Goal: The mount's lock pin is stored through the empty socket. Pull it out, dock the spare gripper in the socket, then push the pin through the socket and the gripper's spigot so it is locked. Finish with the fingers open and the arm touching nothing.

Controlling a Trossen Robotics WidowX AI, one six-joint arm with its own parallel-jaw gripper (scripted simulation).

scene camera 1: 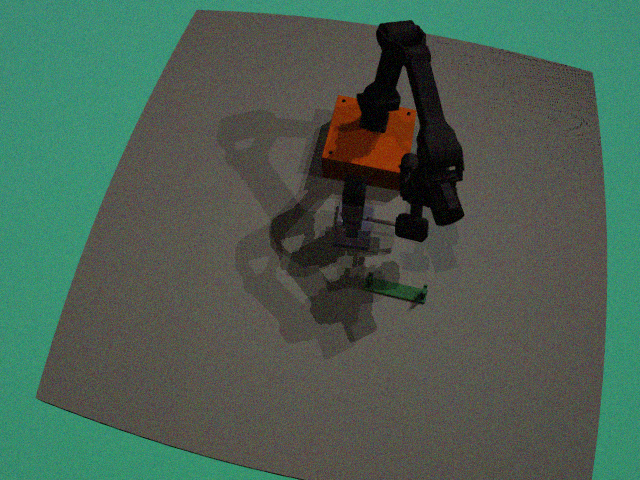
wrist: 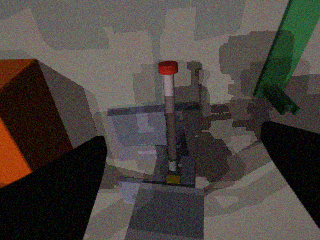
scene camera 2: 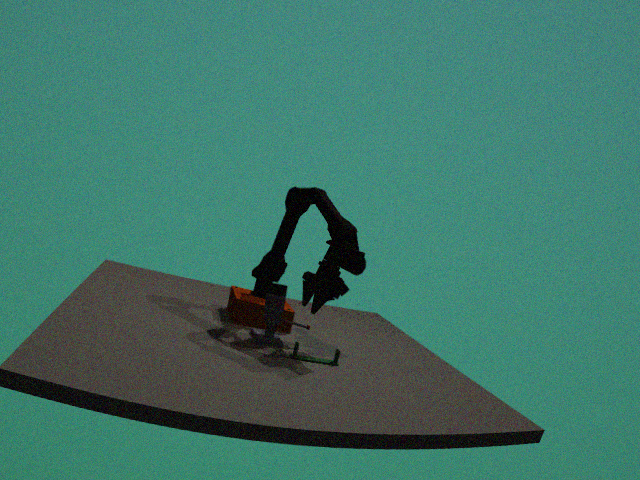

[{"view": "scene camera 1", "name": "my gripper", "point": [400,214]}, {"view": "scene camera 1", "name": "spare gripper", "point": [354,192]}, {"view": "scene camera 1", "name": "green rack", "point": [397,290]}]
